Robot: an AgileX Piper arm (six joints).
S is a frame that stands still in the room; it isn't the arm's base.
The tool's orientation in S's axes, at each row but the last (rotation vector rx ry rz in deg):
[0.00, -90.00, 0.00]
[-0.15, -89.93, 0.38]
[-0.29, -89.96, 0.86]
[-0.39, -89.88, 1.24]
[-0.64, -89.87, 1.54]
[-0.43, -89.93, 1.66]
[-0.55, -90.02, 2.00]
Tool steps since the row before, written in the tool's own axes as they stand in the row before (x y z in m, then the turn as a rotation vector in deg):
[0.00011, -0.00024, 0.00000, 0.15, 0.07, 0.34]
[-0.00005, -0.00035, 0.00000, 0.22, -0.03, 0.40]
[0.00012, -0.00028, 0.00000, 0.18, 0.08, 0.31]
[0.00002, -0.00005, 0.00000, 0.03, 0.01, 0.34]
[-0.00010, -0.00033, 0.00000, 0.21, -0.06, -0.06]
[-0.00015, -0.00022, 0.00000, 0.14, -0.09, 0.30]
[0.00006, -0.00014, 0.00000, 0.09, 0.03, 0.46]
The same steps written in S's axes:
[0.00000, -0.00024, 0.00011, -0.34, 0.07, 0.15]
[0.00000, -0.00035, -0.00005, -0.40, -0.03, 0.22]
[0.00000, -0.00028, 0.00012, -0.31, 0.08, 0.18]
[0.00000, -0.00005, 0.00002, -0.34, 0.01, 0.03]
[0.00000, -0.00033, -0.00009, 0.06, -0.05, 0.21]
[0.00000, -0.00022, -0.00014, -0.30, -0.09, 0.14]
[0.00000, -0.00014, 0.00006, -0.46, 0.03, 0.09]

